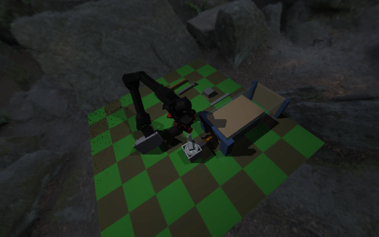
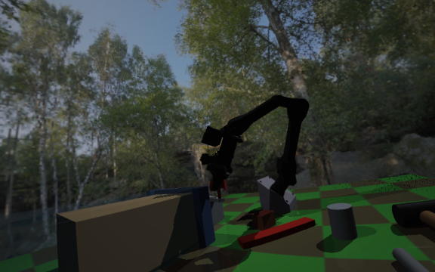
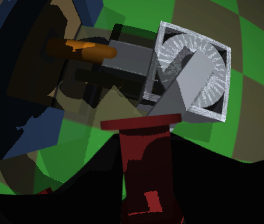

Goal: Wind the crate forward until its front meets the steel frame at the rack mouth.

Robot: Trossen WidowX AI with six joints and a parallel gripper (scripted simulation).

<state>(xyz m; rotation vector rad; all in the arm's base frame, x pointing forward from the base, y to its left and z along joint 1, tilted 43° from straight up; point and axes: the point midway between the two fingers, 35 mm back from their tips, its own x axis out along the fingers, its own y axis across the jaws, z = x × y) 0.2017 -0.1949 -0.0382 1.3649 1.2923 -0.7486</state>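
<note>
Now: gripper tip 1 cm to the right of the red grip. Also, from my gripper tip: winch: 6 cm behind, 8 cm to the right, 10 cm below; blue steel frame: 11 cm ahead, 8 cm to the right, 3 cm below; winch handle: 2 cm behind, 2 cm to the right, 3 cm below.
</note>
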